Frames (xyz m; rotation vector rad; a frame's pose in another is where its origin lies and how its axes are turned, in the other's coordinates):
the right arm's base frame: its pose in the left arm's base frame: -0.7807 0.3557 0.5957 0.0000 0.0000 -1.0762
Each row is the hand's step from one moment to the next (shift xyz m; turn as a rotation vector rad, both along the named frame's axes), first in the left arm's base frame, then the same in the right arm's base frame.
Working: the left arm's base frame: its pose in the right arm's base frame: 0.6837 0.5183 -0.5957 0.0000 0.0000 1.0762

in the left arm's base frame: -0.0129 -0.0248 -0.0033 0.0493 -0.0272 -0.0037
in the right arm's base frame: 0.0157 -0.0231 -0.0033 0.0473 0.0305 -0.0037
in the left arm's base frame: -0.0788 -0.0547 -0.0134 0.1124 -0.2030 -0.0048
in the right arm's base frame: 0.0107 -0.0953 -0.0134 0.2320 0.0026 -0.0048
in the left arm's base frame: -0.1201 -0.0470 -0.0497 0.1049 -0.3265 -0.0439
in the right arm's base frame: -0.0156 -0.1280 -0.0497 0.3372 -0.0627 -0.0439
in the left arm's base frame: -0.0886 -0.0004 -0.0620 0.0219 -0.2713 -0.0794
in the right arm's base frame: -0.0417 -0.0782 -0.0620 0.2492 -0.1095 -0.0794
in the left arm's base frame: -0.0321 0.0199 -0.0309 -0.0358 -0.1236 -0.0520
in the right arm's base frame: -0.0328 -0.0188 -0.0309 0.0918 -0.0902 -0.0520
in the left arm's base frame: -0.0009 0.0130 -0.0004 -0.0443 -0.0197 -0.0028
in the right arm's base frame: -0.0119 0.0054 -0.0004 -0.0037 -0.0483 -0.0028
